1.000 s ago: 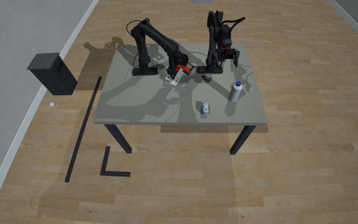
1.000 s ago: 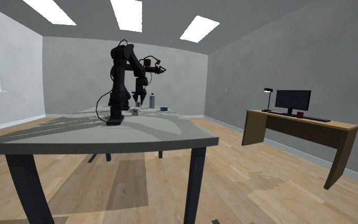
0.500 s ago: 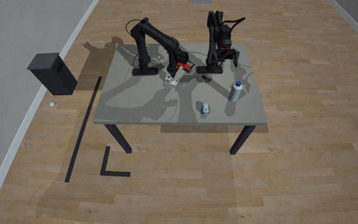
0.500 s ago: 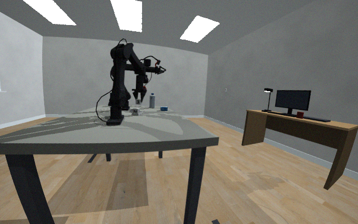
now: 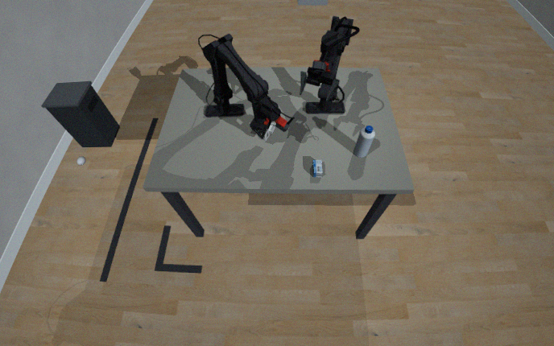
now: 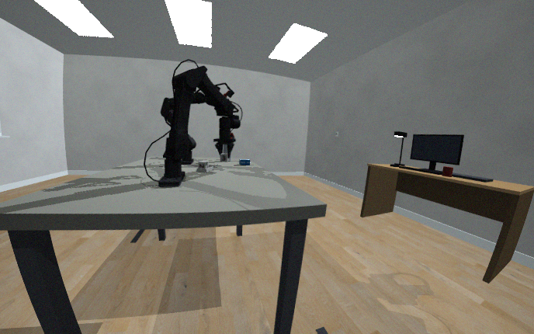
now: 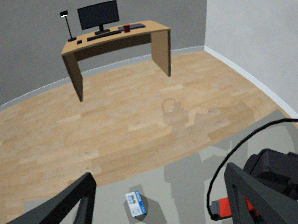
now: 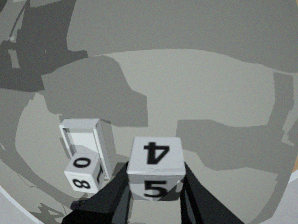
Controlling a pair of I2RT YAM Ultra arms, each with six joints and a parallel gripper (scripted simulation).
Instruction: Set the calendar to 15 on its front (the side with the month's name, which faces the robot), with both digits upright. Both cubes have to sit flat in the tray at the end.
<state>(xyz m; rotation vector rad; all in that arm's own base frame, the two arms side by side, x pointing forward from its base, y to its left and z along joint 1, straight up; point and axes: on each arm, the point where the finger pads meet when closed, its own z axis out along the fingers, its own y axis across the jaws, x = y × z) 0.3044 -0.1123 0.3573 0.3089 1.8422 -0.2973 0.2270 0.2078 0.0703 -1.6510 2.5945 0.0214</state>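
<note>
My right hand is 11 cm past the white digit cube, 5 cm above it and 2 cm to the left of it. From my right hand the other things lie so: white calendar tray 10 cm behind, 7 cm below.
</note>
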